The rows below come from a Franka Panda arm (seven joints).
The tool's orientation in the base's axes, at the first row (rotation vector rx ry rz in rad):
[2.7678 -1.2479 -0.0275]
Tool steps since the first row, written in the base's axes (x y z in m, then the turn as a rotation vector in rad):
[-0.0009 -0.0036 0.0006 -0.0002 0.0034 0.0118]
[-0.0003 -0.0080 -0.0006 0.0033 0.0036 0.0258]
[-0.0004 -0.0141 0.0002 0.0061 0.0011 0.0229]
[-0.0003 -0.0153 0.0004 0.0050 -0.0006 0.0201]
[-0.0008 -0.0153 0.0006 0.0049 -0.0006 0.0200]
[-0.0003 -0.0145 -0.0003 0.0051 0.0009 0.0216]
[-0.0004 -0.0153 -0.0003 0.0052 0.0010 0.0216]
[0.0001 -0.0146 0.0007 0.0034 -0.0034 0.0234]
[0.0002 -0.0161 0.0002 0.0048 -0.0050 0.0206]
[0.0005 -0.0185 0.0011 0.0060 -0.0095 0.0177]
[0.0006 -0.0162 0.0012 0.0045 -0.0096 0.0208]
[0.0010 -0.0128 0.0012 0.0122 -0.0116 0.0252]
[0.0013 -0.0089 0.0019 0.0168 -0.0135 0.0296]
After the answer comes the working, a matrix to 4 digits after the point.
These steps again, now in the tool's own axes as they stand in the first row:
[0.0021 0.0031 -0.0002 -0.0024 -0.0009 -0.0120]
[0.0058 0.0054 0.0013 0.0002 -0.0022 -0.0262]
[0.0103 0.0096 0.0011 0.0038 -0.0029 -0.0232]
[0.0113 0.0103 0.0010 0.0043 -0.0013 -0.0202]
[0.0109 0.0107 0.0008 0.0042 -0.0012 -0.0201]
[0.0106 0.0097 0.0016 0.0033 -0.0022 -0.0219]
[0.0112 0.0103 0.0017 0.0033 -0.0023 -0.0219]
[0.0110 0.0096 0.0006 0.0054 0.0021 -0.0232]
[0.0122 0.0105 0.0012 0.0075 0.0018 -0.0203]
[0.0142 0.0119 0.0005 0.0116 0.0036 -0.0171]
[0.0126 0.0103 0.0002 0.0107 0.0051 -0.0201]
[0.0103 0.0078 -0.0001 0.0174 0.0011 -0.0248]
[0.0076 0.0051 -0.0012 0.0220 -0.0006 -0.0292]

The tool's axes in the first row as the columns of a matrix, in the base's axes (rounded; the answer above uses it unrounded):
[0.6629 -0.7463 -0.0597]
[-0.7482 -0.6575 -0.0884]
[0.0268 0.1033 -0.9943]

